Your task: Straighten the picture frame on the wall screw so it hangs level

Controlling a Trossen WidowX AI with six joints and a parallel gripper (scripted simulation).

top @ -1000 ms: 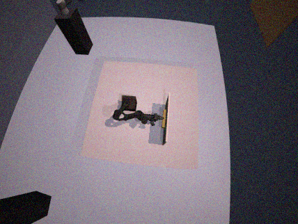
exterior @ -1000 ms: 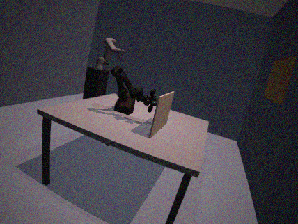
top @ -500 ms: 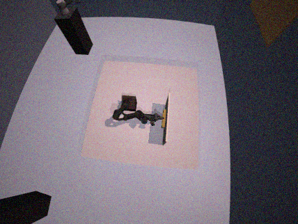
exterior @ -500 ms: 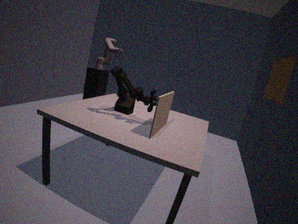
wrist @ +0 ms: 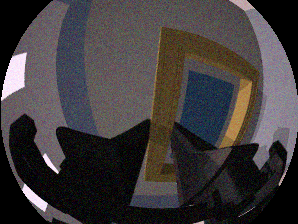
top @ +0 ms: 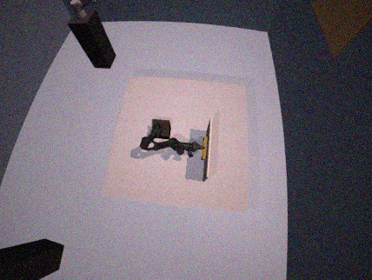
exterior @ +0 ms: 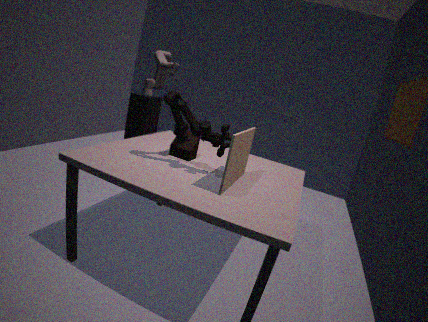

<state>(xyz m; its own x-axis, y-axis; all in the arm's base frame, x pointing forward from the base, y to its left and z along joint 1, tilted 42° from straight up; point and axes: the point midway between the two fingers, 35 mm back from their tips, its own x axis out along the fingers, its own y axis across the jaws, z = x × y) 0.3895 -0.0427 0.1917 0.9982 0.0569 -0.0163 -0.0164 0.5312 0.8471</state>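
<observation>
My gripper tip is now 1 cm short of the picture frame, 1 cm to the right of it and 5 cm above it. Also, from my gripper tip: upright wall panel 2 cm ahead, 7 cm below.
</observation>
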